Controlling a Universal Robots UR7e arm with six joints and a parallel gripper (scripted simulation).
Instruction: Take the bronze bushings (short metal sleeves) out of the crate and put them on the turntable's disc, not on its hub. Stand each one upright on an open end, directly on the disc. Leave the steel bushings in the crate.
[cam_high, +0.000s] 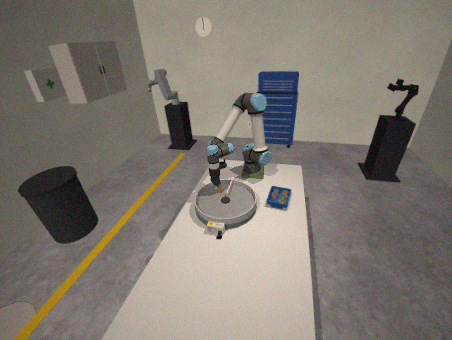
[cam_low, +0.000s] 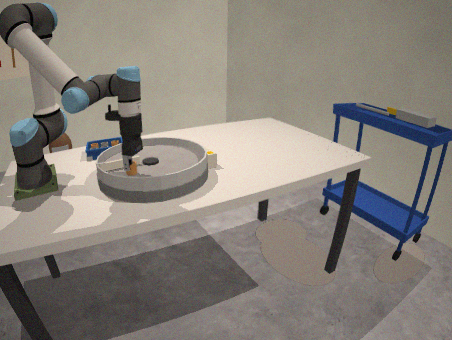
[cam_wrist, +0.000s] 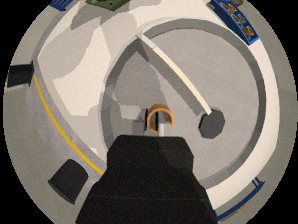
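My gripper is now 430 mm to the right of the blue crate, 70 mm above it and 30 mm past it. The rest, counted from my hand: grey turntable 100 mm ahead, 70 mm to the left, 40 mm below.
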